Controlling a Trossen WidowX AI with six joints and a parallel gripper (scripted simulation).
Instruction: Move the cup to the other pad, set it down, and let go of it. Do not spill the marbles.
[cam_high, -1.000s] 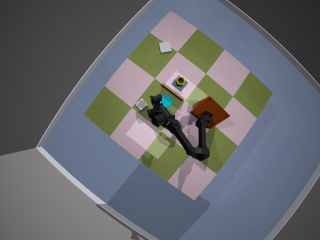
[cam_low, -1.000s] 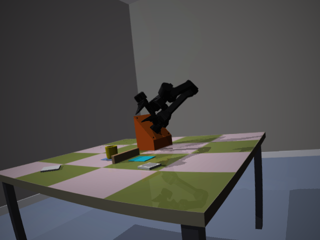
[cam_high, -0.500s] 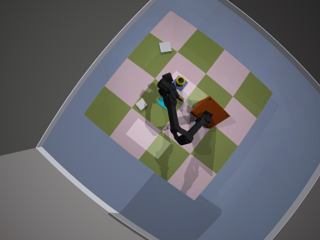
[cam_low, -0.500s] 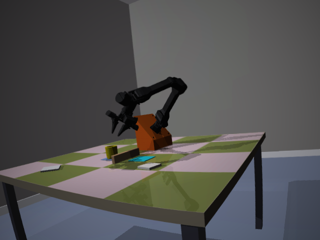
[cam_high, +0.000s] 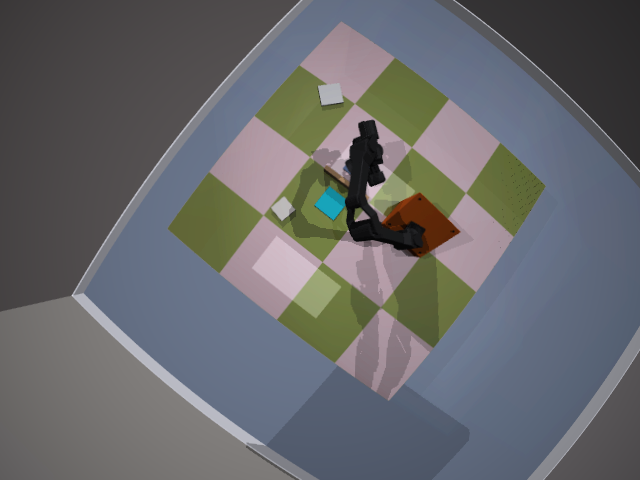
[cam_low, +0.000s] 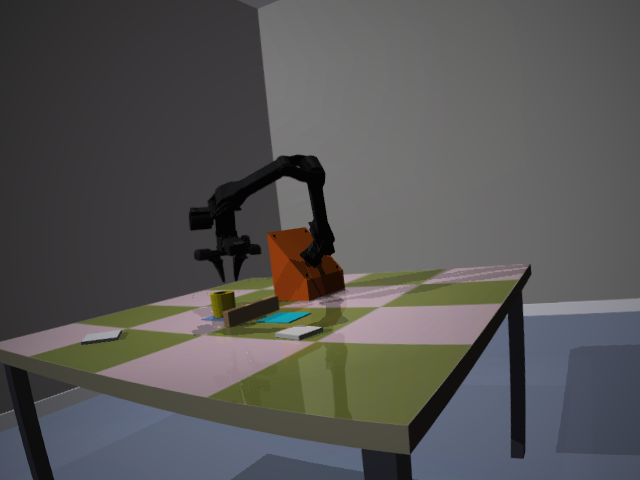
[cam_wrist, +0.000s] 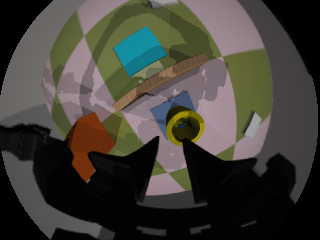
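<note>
Now: the yellow cup 20 mm ahead of my gripper tip, 20 mm to the right of it and 60 mm below it. From my gripper tip the other things lie so: blue pad 20 mm ahead, 20 mm to the right, 110 mm below; then wooden bar 30 mm ahead, 90 mm to the left, 90 mm below; then cyan pad 40 mm ahead, 190 mm to the left, 110 mm below.
</note>
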